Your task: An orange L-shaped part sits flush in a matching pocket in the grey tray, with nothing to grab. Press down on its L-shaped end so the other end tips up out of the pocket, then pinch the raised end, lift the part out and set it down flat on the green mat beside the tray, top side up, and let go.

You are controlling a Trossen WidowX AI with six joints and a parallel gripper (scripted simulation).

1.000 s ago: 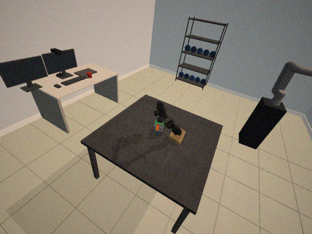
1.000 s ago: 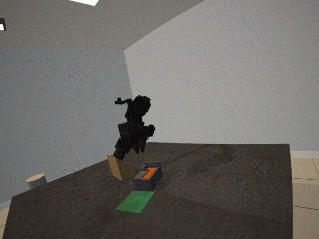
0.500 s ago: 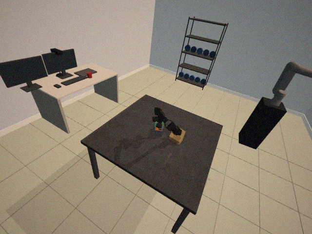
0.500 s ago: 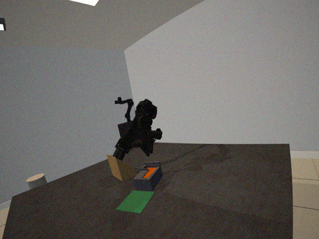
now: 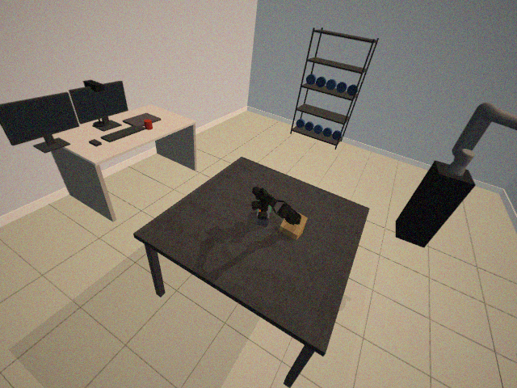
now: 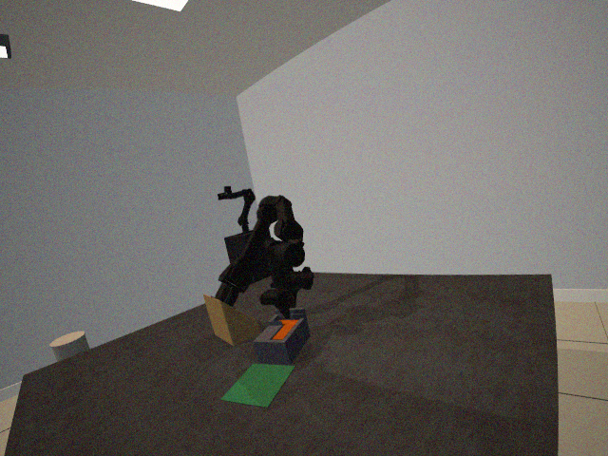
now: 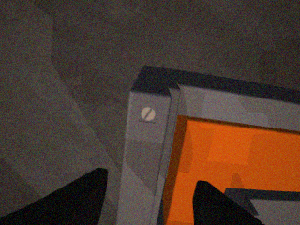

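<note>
The orange L-shaped part lies 5 cm to the right of my gripper tip, 2 cm below it and 1 cm ahead of it. The rest, counted from my gripper tip: green mat (21 cm to the right, 9 cm below, 6 cm ahead).
</note>
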